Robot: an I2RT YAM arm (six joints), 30 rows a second.
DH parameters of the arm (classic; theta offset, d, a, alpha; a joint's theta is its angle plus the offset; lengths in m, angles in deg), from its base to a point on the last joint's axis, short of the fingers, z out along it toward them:
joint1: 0 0.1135 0.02 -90
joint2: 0 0 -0.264 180
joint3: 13.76 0 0.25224 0
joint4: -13.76 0 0.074 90
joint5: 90 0 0 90
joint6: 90 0.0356 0 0
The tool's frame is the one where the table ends.
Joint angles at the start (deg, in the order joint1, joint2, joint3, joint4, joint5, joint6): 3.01 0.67 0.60 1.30 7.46 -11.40
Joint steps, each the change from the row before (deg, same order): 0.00 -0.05 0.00 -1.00 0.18 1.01; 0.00 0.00 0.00 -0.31 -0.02 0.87; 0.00 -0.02 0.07 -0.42 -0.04 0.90; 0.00 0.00 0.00 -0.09 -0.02 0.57
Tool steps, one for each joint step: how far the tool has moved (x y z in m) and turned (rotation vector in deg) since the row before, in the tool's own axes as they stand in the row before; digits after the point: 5 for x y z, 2 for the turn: 0.00182 0.00024 -0.00007 0.00 0.96 0.89; 0.00058 0.00012 0.00000 -0.07 0.30 0.83; 0.00033 0.00007 -0.00010 -0.09 0.32 0.86; 0.00017 0.00004 0.00000 -0.03 0.09 0.56
